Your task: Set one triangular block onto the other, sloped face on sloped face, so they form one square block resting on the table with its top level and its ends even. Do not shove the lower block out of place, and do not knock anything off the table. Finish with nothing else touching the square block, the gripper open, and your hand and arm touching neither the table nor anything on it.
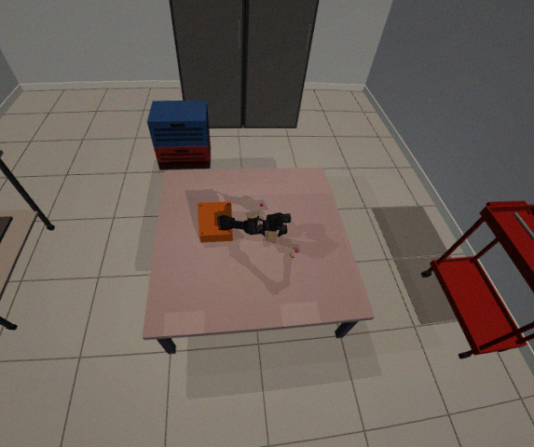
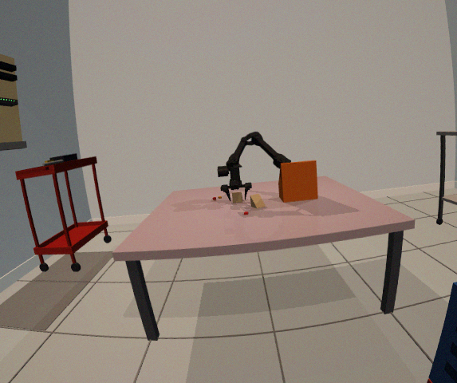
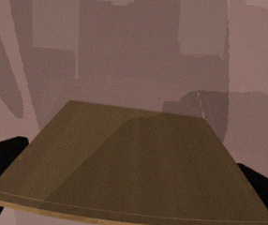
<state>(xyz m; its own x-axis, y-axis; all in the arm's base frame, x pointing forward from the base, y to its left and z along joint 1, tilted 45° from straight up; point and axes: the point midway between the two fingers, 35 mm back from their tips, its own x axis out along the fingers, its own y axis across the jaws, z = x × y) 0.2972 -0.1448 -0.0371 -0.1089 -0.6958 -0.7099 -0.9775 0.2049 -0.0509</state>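
Now: gripper tip 10 mm below the tan triangular block. The rest, counted from my gripper tip: orange cube: 100 mm ahead, 170 mm to the right.
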